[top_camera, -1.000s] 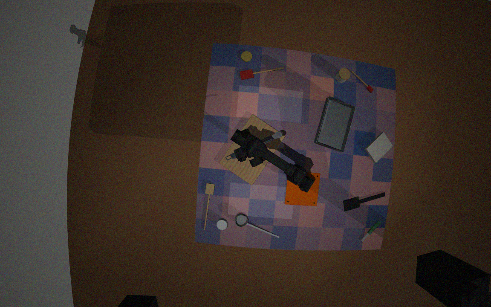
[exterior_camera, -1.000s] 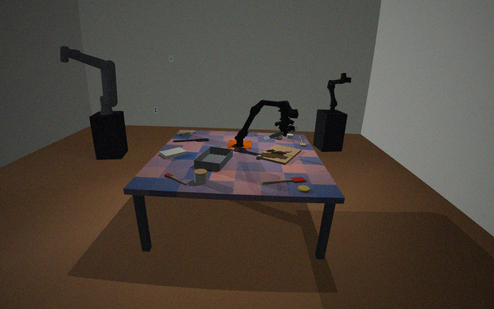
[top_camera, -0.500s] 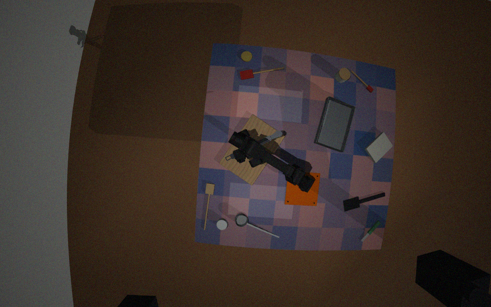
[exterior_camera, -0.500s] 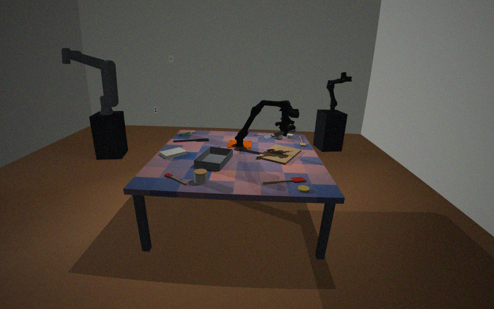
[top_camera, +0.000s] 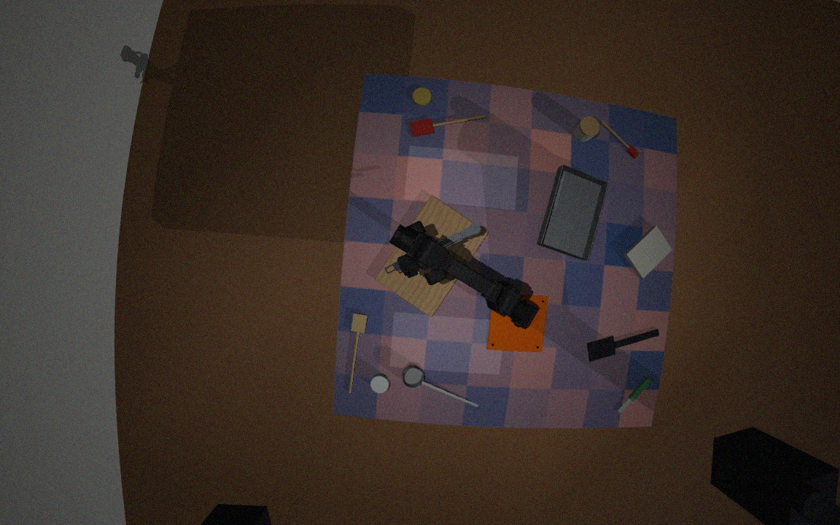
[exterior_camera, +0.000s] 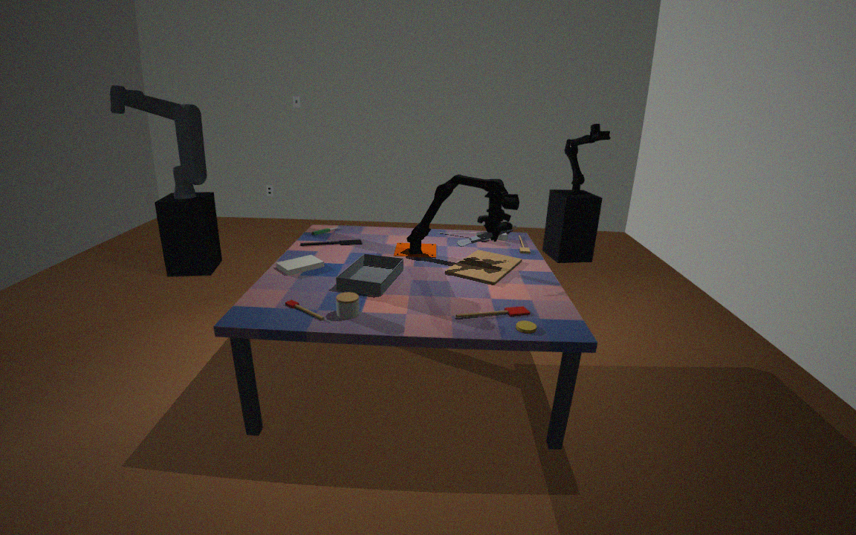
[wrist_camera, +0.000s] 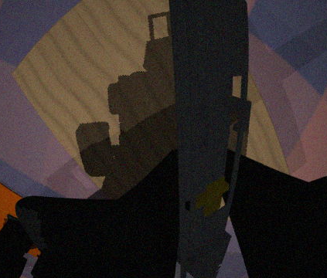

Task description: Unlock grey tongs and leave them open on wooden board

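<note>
Now: gripper tip 1 cm past the wooden board, 3 cm to the left of it and 12 cm above it. The rest, counted from my gripper tip: red spatula 47 cm ahead, 11 cm to the right, 13 cm below; then yellow lock piece 4 cm above; then grey roasting tin 10 cm ahead, 56 cm to the right, 10 cm below.
</note>
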